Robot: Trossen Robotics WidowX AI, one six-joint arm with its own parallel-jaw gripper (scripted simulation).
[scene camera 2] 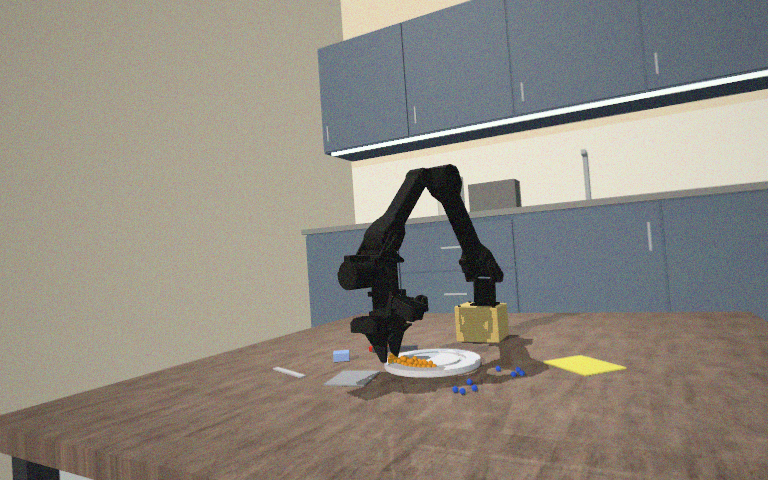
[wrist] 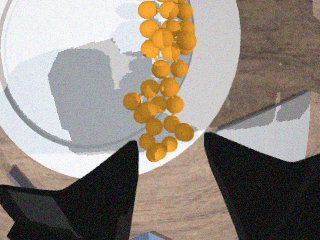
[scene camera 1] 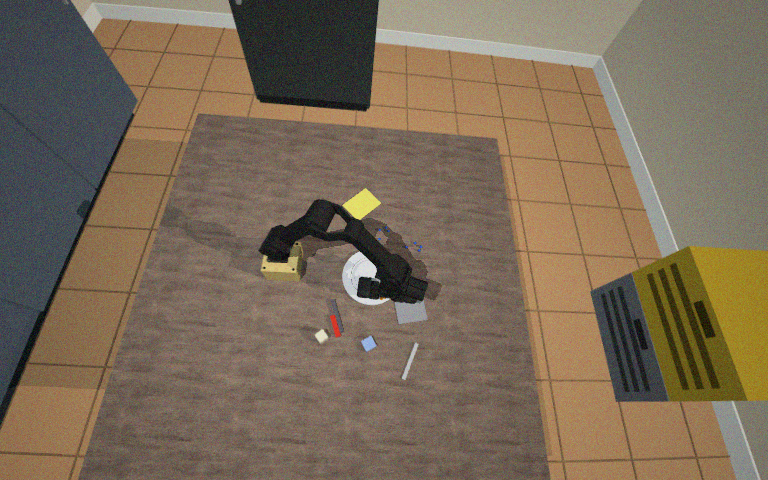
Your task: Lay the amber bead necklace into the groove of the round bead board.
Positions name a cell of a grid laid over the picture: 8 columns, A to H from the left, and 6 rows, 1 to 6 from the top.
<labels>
my gripper: scene camera 2 E5; wrist E4; scene camera 1 E4
</labels>
